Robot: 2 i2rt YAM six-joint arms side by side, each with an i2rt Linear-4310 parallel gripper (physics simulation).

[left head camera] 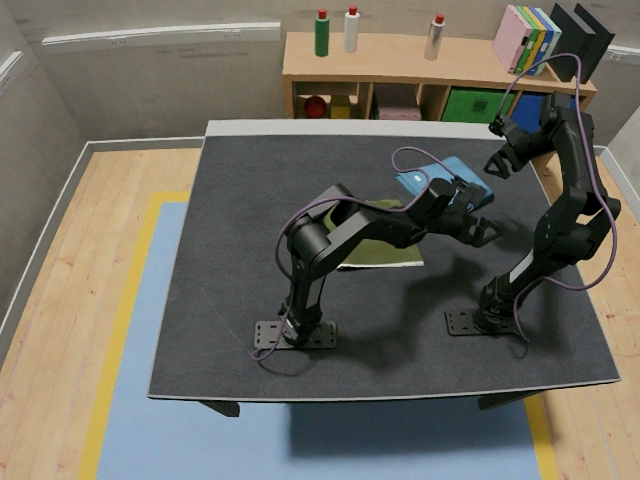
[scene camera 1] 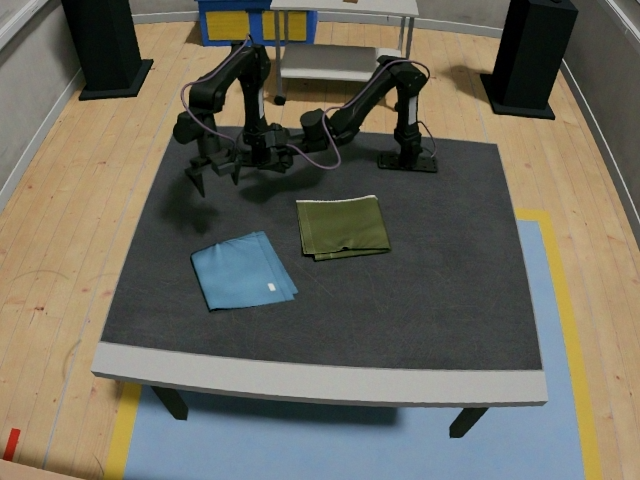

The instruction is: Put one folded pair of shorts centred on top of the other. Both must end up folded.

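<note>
The folded blue shorts (left head camera: pixel 455 168) (scene camera 1: pixel 235 273) lie on the table, with slightly offset layers along one edge and a small white label. The folded olive-green shorts (left head camera: pixel 383 253) (scene camera 1: pixel 343 226) lie beside them, apart, with a pale strip along one edge. My left gripper (left head camera: pixel 488 233) is open and empty in the air, to the right of the green shorts in the left head camera; its arm hides part of both pairs there. In scene camera 1 its fingers are hard to make out against the right arm's base. My right gripper (left head camera: pixel 497 169) (scene camera 1: pixel 219 190) is open and empty, in the air beside the blue shorts.
The dark table (left head camera: pixel 232 170) (scene camera 1: pixel 439 310) has a pale strip along one edge. The two arms reach close to each other. A wooden shelf (left head camera: pixel 382 64) with bottles and folders stands beyond the table. A white trolley (scene camera 1: pixel 341 6) and black speaker-like stands show in scene camera 1.
</note>
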